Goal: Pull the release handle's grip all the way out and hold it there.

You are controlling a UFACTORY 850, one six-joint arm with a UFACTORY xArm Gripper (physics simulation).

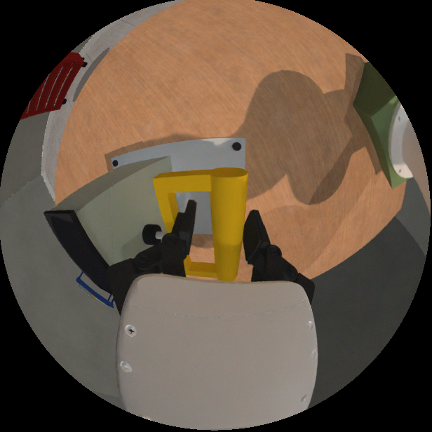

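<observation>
The yellow release handle's grip is a thick round bar, joined by two arms to a grey-green housing with a black end. The housing stands on a light grey base plate. A black knob on a short pin is at the housing's side. My gripper is partly open, with one finger on each side of the grip. The left finger shows over the handle's opening. The right finger is close to the bar's outer side. The fingers are not closed on the grip. The lower handle arm is partly hidden behind the left finger.
The base plate lies on a wooden table top. A green block with a white round part stands at the right edge. A red slatted object is at the upper left, beyond the table. A blue frame shows at the lower left.
</observation>
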